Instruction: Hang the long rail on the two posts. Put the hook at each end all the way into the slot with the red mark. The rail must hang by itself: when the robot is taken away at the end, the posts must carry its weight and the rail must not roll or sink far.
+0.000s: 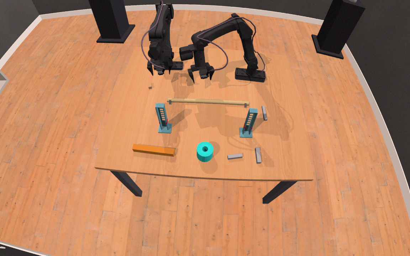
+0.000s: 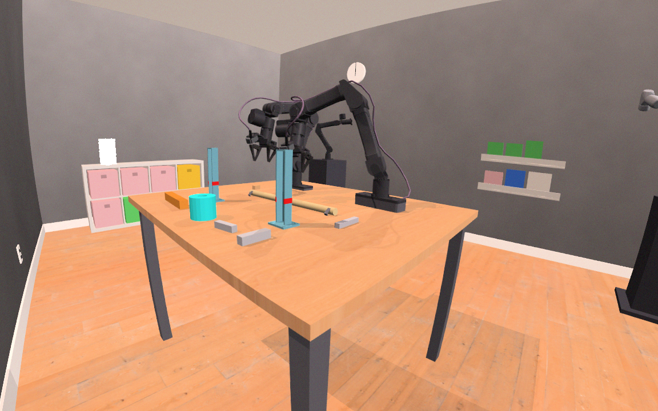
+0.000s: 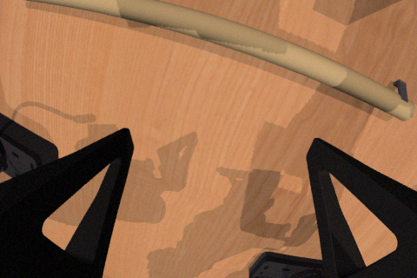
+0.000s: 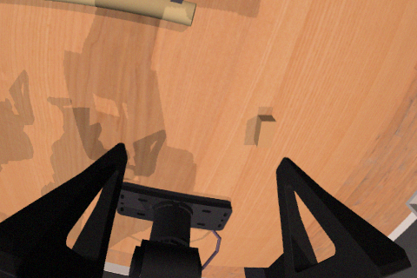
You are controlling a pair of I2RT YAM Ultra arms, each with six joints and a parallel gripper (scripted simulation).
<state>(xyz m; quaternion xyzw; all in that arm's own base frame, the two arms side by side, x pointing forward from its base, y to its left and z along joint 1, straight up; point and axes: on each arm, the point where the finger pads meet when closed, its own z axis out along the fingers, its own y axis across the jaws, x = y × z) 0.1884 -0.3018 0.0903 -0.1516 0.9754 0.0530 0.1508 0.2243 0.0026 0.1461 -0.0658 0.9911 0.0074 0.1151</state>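
The long tan rail lies 110 mm below my left hand, 70 mm ahead of it and 50 mm to the left of it. Round my left hand: teal cylinder 390 mm ahead, 90 mm below, 80 mm to the left; then grey block 390 mm to the left, 120 mm below, 80 mm ahead; then small tan cube 340 mm to the right, 110 mm below, 10 mm behind.
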